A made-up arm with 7 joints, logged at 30 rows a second.
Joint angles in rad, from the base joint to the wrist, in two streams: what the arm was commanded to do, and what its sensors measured. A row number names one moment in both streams.
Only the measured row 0 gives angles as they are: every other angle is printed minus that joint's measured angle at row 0.
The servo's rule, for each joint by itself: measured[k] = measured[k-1] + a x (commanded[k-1-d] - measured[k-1]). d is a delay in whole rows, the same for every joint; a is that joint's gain. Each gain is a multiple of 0.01, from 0.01 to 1. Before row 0 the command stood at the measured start. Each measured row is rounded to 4 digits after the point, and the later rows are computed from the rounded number. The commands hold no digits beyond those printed.
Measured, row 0: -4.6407, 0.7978, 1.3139, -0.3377, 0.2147, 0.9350, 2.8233
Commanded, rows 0 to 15: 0.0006, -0.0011, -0.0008, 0.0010, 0.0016, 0.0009, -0.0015; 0.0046, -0.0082, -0.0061, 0.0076, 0.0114, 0.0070, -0.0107; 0.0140, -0.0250, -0.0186, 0.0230, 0.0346, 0.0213, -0.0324; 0.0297, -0.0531, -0.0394, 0.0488, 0.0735, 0.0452, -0.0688; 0.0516, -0.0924, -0.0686, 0.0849, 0.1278, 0.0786, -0.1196; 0.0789, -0.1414, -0.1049, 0.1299, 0.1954, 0.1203, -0.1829; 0.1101, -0.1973, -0.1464, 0.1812, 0.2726, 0.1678, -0.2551; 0.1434, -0.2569, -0.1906, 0.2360, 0.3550, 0.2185, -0.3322; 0.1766, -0.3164, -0.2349, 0.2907, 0.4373, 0.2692, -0.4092; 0.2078, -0.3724, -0.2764, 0.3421, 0.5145, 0.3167, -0.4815; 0.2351, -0.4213, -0.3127, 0.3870, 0.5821, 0.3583, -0.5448; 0.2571, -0.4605, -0.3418, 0.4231, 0.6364, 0.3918, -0.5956; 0.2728, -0.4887, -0.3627, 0.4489, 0.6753, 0.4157, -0.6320; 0.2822, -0.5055, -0.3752, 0.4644, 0.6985, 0.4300, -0.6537; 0.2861, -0.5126, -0.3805, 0.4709, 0.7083, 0.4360, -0.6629; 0.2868, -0.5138, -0.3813, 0.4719, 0.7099, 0.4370, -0.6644
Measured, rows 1 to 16: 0.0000, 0.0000, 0.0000, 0.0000, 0.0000, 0.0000, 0.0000; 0.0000, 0.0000, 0.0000, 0.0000, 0.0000, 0.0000, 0.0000; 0.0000, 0.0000, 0.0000, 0.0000, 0.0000, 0.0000, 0.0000; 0.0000, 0.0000, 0.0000, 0.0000, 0.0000, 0.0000, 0.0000; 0.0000, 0.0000, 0.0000, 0.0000, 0.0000, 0.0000, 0.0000; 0.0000, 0.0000, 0.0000, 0.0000, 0.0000, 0.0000, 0.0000; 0.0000, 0.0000, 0.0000, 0.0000, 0.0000, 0.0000, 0.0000; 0.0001, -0.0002, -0.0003, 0.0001, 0.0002, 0.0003, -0.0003; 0.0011, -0.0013, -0.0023, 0.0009, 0.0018, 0.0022, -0.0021; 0.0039, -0.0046, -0.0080, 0.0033, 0.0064, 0.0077, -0.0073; 0.0096, -0.0114, -0.0190, 0.0083, 0.0158, 0.0186, -0.0178; 0.0188, -0.0227, -0.0364, 0.0167, 0.0315, 0.0360, -0.0351; 0.0320, -0.0393, -0.0604, 0.0292, 0.0544, 0.0604, -0.0602; 0.0492, -0.0614, -0.0905, 0.0459, 0.0849, 0.0915, -0.0933; 0.0699, -0.0888, -0.1255, 0.0668, 0.1227, 0.1283, -0.1339; 0.0934, -0.1207, -0.1638, 0.0914, 0.1667, 0.1692, -0.1807
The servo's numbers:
d 7
a 0.22 0.14 0.35 0.11 0.14 0.29 0.17

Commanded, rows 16 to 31: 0.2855, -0.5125, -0.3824, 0.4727, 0.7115, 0.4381, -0.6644; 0.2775, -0.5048, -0.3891, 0.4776, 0.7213, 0.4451, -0.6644; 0.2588, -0.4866, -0.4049, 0.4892, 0.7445, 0.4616, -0.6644; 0.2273, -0.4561, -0.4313, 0.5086, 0.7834, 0.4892, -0.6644; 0.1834, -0.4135, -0.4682, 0.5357, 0.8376, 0.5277, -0.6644; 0.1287, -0.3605, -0.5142, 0.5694, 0.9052, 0.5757, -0.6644; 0.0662, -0.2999, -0.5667, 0.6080, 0.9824, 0.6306, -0.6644; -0.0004, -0.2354, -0.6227, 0.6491, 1.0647, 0.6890, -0.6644; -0.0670, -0.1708, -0.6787, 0.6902, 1.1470, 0.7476, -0.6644; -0.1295, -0.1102, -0.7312, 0.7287, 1.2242, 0.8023, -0.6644; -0.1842, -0.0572, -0.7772, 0.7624, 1.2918, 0.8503, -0.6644; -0.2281, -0.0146, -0.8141, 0.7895, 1.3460, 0.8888, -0.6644; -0.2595, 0.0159, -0.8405, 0.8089, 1.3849, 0.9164, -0.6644; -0.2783, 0.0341, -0.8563, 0.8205, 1.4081, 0.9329, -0.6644; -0.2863, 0.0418, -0.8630, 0.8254, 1.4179, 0.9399, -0.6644; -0.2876, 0.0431, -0.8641, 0.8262, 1.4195, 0.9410, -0.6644
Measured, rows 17 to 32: 0.1186, -0.1559, -0.2032, 0.1190, 0.2154, 0.2120, -0.2318; 0.1442, -0.1931, -0.2415, 0.1485, 0.2667, 0.2544, -0.2850; 0.1690, -0.2305, -0.2766, 0.1787, 0.3185, 0.2942, -0.3378; 0.1918, -0.2666, -0.3067, 0.2084, 0.3685, 0.3294, -0.3878; 0.2117, -0.3000, -0.3307, 0.2366, 0.4147, 0.3586, -0.4330; 0.2281, -0.3298, -0.3481, 0.2624, 0.4558, 0.3810, -0.4721; 0.2410, -0.3556, -0.3597, 0.2854, 0.4914, 0.3972, -0.5048; 0.2508, -0.3776, -0.3676, 0.3060, 0.5222, 0.4091, -0.5319; 0.2567, -0.3954, -0.3751, 0.3249, 0.5501, 0.4195, -0.5544; 0.2572, -0.4082, -0.3855, 0.3430, 0.5773, 0.4317, -0.5731; 0.2506, -0.4149, -0.4015, 0.3612, 0.6062, 0.4484, -0.5886; 0.2358, -0.4147, -0.4248, 0.3804, 0.6386, 0.4714, -0.6015; 0.2122, -0.4071, -0.4561, 0.4012, 0.6759, 0.5016, -0.6122; 0.1801, -0.3921, -0.4948, 0.4239, 0.7188, 0.5390, -0.6211; 0.1404, -0.3702, -0.5396, 0.4487, 0.7672, 0.5825, -0.6285; 0.0948, -0.3423, -0.5883, 0.4753, 0.8204, 0.6304, -0.6346
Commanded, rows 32 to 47: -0.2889, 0.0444, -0.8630, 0.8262, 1.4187, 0.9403, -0.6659; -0.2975, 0.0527, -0.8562, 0.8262, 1.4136, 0.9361, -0.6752; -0.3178, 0.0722, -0.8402, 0.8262, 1.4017, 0.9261, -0.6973; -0.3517, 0.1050, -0.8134, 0.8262, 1.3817, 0.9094, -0.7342; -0.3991, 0.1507, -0.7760, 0.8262, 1.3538, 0.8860, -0.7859; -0.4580, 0.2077, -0.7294, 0.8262, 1.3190, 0.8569, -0.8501; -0.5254, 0.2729, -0.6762, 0.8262, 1.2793, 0.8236, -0.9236; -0.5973, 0.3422, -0.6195, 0.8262, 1.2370, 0.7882, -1.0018; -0.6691, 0.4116, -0.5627, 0.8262, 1.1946, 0.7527, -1.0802; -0.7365, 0.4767, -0.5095, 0.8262, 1.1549, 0.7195, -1.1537; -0.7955, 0.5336, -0.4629, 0.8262, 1.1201, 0.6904, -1.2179; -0.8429, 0.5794, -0.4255, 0.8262, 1.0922, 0.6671, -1.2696; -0.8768, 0.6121, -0.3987, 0.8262, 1.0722, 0.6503, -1.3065; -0.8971, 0.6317, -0.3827, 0.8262, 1.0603, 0.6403, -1.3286; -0.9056, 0.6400, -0.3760, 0.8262, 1.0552, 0.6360, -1.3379; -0.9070, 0.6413, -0.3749, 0.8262, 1.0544, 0.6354, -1.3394
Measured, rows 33 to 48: 0.0455, -0.3098, -0.6383, 0.5032, 0.8769, 0.6803, -0.6397; -0.0050, -0.2744, -0.6869, 0.5317, 0.9350, 0.7296, -0.6439; -0.0541, -0.2380, -0.7314, 0.5601, 0.9925, 0.7758, -0.6474; -0.0993, -0.2025, -0.7696, 0.5875, 1.0474, 0.8166, -0.6503; -0.1387, -0.1694, -0.7999, 0.6131, 1.0979, 0.8503, -0.6527; -0.1712, -0.1398, -0.8220, 0.6365, 1.1427, 0.8763, -0.6547; -0.1968, -0.1142, -0.8367, 0.6574, 1.1815, 0.8951, -0.6563; -0.2171, -0.0920, -0.8459, 0.6760, 1.2147, 0.9082, -0.6579; -0.2348, -0.0717, -0.8495, 0.6925, 1.2425, 0.9163, -0.6608; -0.2531, -0.0516, -0.8462, 0.7072, 1.2648, 0.9191, -0.6670; -0.2748, -0.0297, -0.8347, 0.7203, 1.2812, 0.9163, -0.6784; -0.3021, -0.0044, -0.8142, 0.7319, 1.2914, 0.9075, -0.6967; -0.3364, 0.0253, -0.7845, 0.7423, 1.2953, 0.8928, -0.7228; -0.3780, 0.0600, -0.7466, 0.7515, 1.2931, 0.8727, -0.7569; -0.4262, 0.0995, -0.7021, 0.7597, 1.2852, 0.8482, -0.7985; -0.4796, 0.1432, -0.6533, 0.7670, 1.2725, 0.8205, -0.8464
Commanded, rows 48 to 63: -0.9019, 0.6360, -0.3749, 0.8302, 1.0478, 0.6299, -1.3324; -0.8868, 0.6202, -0.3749, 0.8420, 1.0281, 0.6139, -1.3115; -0.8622, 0.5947, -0.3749, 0.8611, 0.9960, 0.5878, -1.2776; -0.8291, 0.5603, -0.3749, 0.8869, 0.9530, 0.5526, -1.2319; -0.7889, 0.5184, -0.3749, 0.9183, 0.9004, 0.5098, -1.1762; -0.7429, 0.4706, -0.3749, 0.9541, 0.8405, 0.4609, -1.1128; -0.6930, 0.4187, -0.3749, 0.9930, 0.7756, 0.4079, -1.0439; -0.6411, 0.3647, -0.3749, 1.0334, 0.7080, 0.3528, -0.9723; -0.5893, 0.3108, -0.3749, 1.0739, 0.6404, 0.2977, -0.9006; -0.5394, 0.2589, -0.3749, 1.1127, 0.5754, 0.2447, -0.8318; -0.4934, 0.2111, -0.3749, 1.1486, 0.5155, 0.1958, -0.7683; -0.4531, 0.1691, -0.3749, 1.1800, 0.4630, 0.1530, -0.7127; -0.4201, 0.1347, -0.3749, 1.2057, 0.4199, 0.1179, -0.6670; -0.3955, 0.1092, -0.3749, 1.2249, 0.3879, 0.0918, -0.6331; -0.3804, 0.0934, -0.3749, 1.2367, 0.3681, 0.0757, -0.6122; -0.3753, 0.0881, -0.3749, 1.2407, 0.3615, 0.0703, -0.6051
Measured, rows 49 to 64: -0.5361, 0.1899, -0.6030, 0.7735, 1.2560, 0.7912, -0.8986; -0.5932, 0.2380, -0.5540, 0.7793, 1.2370, 0.7620, -0.9529; -0.6481, 0.2858, -0.5090, 0.7845, 1.2167, 0.7345, -1.0067; -0.6984, 0.3315, -0.4704, 0.7891, 1.1965, 0.7101, -1.0577; -0.7421, 0.3735, -0.4397, 0.7932, 1.1774, 0.6899, -1.1038; -0.7781, 0.4108, -0.4174, 0.7968, 1.1603, 0.6743, -1.1436; -0.8065, 0.4431, -0.4025, 0.8000, 1.1455, 0.6630, -1.1769; -0.8275, 0.4701, -0.3928, 0.8033, 1.1318, 0.6534, -1.2033; -0.8405, 0.4911, -0.3865, 0.8076, 1.1173, 0.6419, -1.2217; -0.8453, 0.5056, -0.3824, 0.8135, 1.1003, 0.6262, -1.2312; -0.8417, 0.5133, -0.3798, 0.8216, 1.0797, 0.6049, -1.2313; -0.8301, 0.5140, -0.3781, 0.8322, 1.0546, 0.5773, -1.2219; -0.8109, 0.5079, -0.3770, 0.8456, 1.0246, 0.5435, -1.2034; -0.7850, 0.4954, -0.3763, 0.8618, 0.9897, 0.5042, -1.1763; -0.7533, 0.4771, -0.3758, 0.8807, 0.9503, 0.4603, -1.1416; -0.7172, 0.4538, -0.3755, 0.9020, 0.9069, 0.4131, -1.1006
